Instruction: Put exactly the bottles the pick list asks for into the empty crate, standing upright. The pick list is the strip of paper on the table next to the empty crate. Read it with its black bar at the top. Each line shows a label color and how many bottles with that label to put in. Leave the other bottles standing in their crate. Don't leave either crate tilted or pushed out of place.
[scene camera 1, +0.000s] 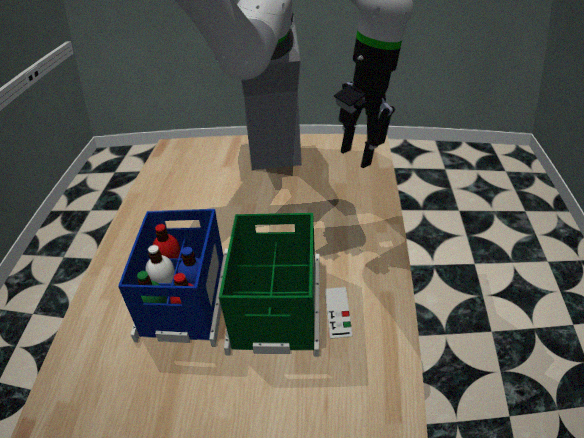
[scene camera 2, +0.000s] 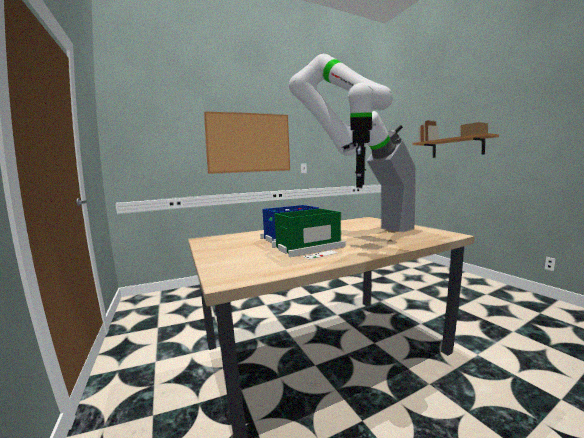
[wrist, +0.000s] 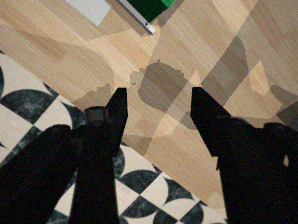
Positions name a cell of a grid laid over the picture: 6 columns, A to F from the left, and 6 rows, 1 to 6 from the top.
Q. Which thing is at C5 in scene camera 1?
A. A blue crate.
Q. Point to my gripper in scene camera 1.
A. D3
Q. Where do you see a pick list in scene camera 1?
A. D5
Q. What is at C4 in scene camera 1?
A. A green crate.
